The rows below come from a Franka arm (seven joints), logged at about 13 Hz.
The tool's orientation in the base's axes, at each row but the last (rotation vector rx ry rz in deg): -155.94 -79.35 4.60; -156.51 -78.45 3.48; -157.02 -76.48 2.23; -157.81 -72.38 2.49; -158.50 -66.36 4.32; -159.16 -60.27 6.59; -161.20 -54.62 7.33; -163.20 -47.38 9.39; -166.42 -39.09 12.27
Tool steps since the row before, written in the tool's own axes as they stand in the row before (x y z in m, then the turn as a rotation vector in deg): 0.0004 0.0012 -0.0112 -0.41 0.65 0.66; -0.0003 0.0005 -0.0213 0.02 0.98 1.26; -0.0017 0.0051 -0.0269 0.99 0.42 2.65; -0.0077 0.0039 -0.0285 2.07 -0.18 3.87; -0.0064 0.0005 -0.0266 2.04 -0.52 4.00; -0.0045 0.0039 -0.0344 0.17 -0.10 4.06; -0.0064 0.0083 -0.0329 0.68 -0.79 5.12; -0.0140 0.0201 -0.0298 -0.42 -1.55 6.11; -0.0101 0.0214 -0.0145 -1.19 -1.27 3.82
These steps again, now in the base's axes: 0.0022 -0.0010 0.0110 0.22 -0.68 -0.72; 0.0018 -0.0018 0.0212 0.70 -0.49 -1.35; 0.0047 -0.0064 0.0263 0.77 0.71 -2.66; 0.0000 -0.0109 0.0277 0.94 2.03 -3.78; -0.0015 -0.0079 0.0262 0.66 2.26 -3.86; 0.0037 -0.0103 0.0331 -0.47 0.71 -3.97; 0.0043 -0.0147 0.0309 -0.62 1.70 -4.90; 0.0032 -0.0282 0.0261 -2.09 1.87 -5.66; 0.0027 -0.0251 0.0114 -2.26 1.02 -3.39
